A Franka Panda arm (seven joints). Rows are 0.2 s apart.
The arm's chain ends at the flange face. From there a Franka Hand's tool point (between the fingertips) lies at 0.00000 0.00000 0.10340 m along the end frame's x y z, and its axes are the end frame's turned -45 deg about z.
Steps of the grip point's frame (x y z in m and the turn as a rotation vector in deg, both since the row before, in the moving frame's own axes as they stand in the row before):
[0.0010 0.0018 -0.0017 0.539 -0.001 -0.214]
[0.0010 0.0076 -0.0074 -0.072 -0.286 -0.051]
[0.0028 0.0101 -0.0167 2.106 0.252 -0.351]
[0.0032 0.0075 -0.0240 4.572 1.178 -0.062]
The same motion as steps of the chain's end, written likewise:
[0.0027 0.0013 -0.0017 0.380 -0.382 -0.214]
[0.0064 0.0042 -0.0074 -0.253 -0.151 -0.051]
[0.0115 0.0082 -0.0166 1.667 -1.311 -0.351]
[0.0119 0.0104 -0.0236 4.066 -2.400 -0.062]

